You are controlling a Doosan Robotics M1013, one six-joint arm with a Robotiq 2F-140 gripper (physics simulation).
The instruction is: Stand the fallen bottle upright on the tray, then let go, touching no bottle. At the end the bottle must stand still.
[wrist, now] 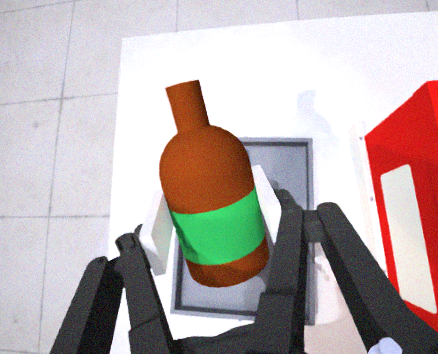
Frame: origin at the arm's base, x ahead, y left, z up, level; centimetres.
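Seen in the pictures: gripper, fingertip midpoint: [211,193].
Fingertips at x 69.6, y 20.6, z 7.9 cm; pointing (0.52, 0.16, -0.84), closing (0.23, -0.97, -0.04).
Note:
A point is followed by its place in that frame.
A brown bottle [207,170] {z 12.7, x 70.6, y 20.1 cm} with a green band is in the middle of the wrist view, its neck toward the top and its base toward the bottom. My gripper [211,193] {z 7.9, x 69.6, y 20.6 cm} is shut on the bottle, with one pale pad on each side near the green band. The grey tray [309,175] {z -8.1, x 73.9, y 9.2 cm} with a raised rim lies behind and below the bottle, partly hidden by the bottle and the fingers. The bottle's base appears over the tray's inside. Whether the base touches the tray cannot be told from this view.
A red box-like object [410,135] {z 2.5, x 75.8, y 1.0 cm} with a pale panel stands at the right, beside a pale strip with small screws. The tray rests on a white table top [240,65] {z -10.7, x 93.4, y 18.6 cm}, whose edges show at the left and top. Tiled floor [30,165] lies beyond.

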